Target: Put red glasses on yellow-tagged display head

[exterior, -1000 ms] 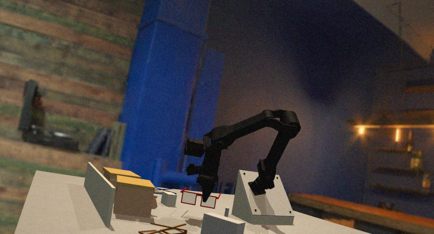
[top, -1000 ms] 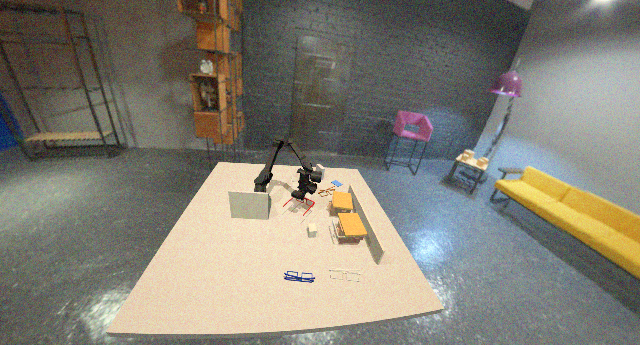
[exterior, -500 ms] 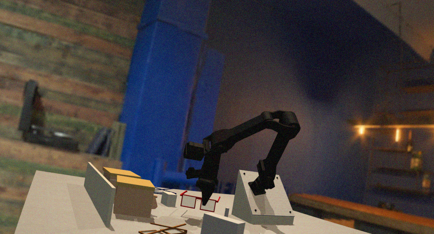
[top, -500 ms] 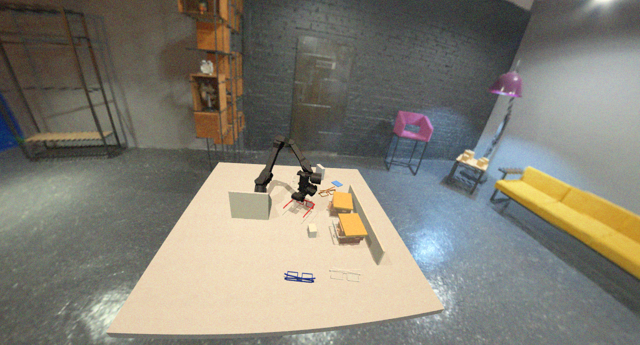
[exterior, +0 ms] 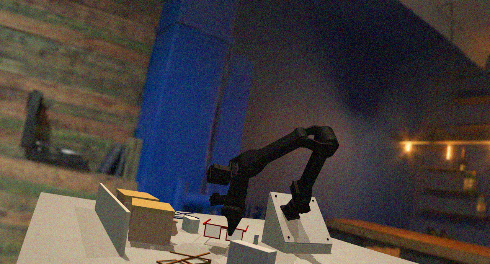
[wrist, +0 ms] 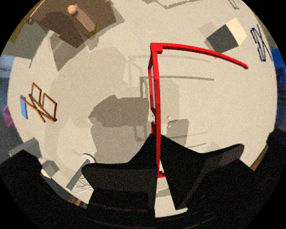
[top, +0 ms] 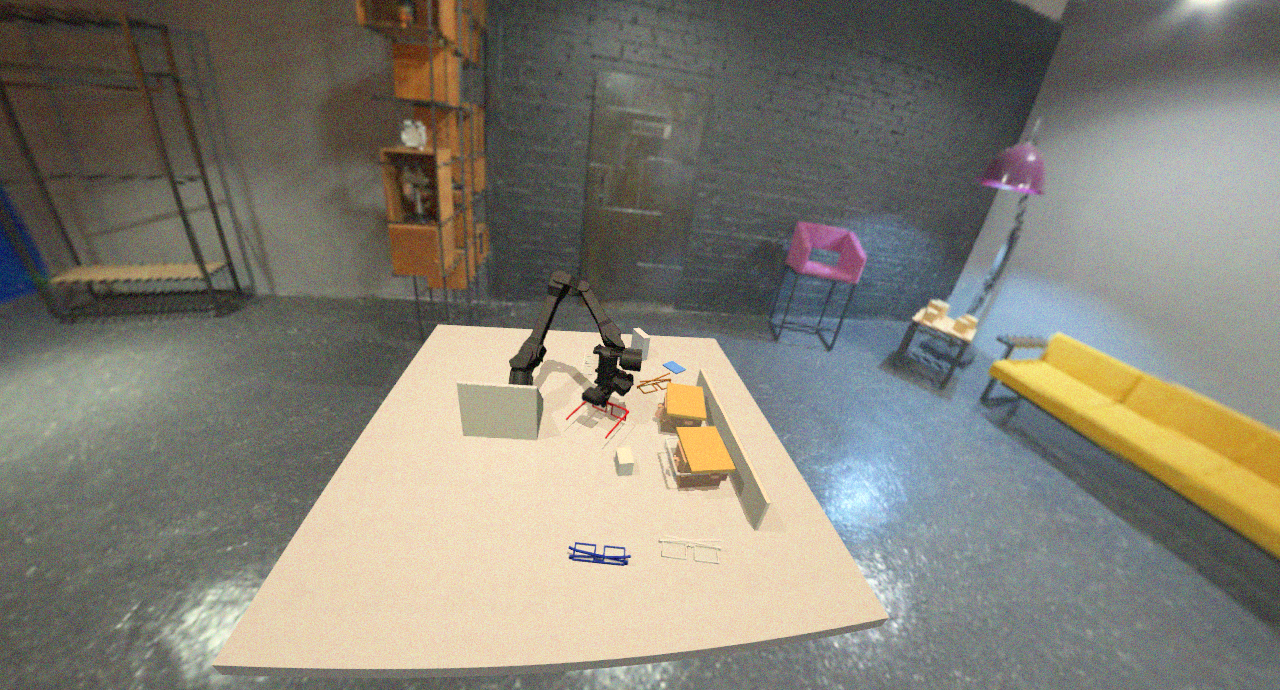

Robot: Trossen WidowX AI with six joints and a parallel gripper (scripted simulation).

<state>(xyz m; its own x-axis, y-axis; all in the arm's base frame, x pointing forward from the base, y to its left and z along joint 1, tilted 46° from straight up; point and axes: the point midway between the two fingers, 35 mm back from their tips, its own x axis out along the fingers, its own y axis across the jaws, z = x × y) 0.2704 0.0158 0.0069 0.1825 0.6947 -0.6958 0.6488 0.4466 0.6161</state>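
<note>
The red glasses lies 50 mm behind my gripper tip, 70 mm to the right of it and 10 mm above it. From my gripper tip the other things lie so: long grey wall (340 mm ahead, 190 mm to the right, 10 mm above); blue tag (350 mm ahead, 280 mm to the left, 40 mm below).
</note>
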